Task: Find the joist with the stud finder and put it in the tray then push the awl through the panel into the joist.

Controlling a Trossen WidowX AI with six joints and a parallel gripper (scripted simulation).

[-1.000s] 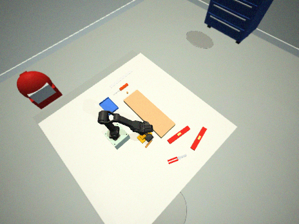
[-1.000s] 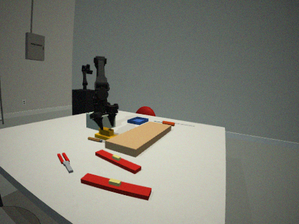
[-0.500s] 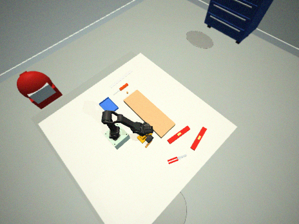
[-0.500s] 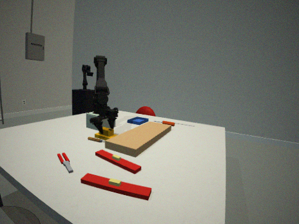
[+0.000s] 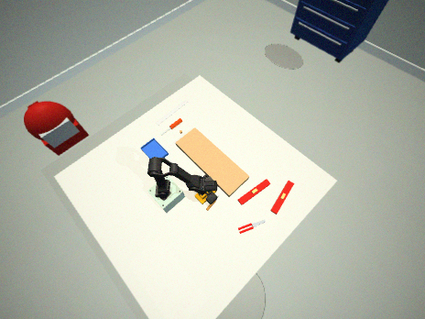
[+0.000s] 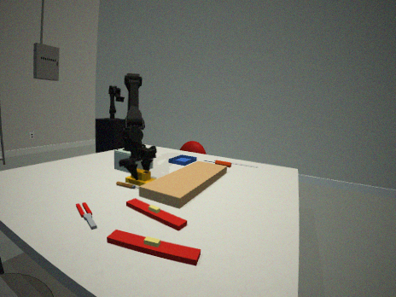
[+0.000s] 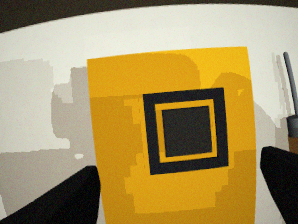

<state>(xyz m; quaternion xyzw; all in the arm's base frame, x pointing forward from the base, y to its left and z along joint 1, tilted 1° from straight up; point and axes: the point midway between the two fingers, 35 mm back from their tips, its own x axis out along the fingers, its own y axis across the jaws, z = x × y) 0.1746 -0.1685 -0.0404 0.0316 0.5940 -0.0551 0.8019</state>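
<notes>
My gripper tip is now 7 cm to the left of the awl, 2 cm above it and 1 cm past it. Round my gripper tip: blue tray (47 cm to the left, 1 cm below, 1 cm ahead); yellow stud finder (2 cm above); square indicator (3 cm above, 2 cm ahead).
</notes>
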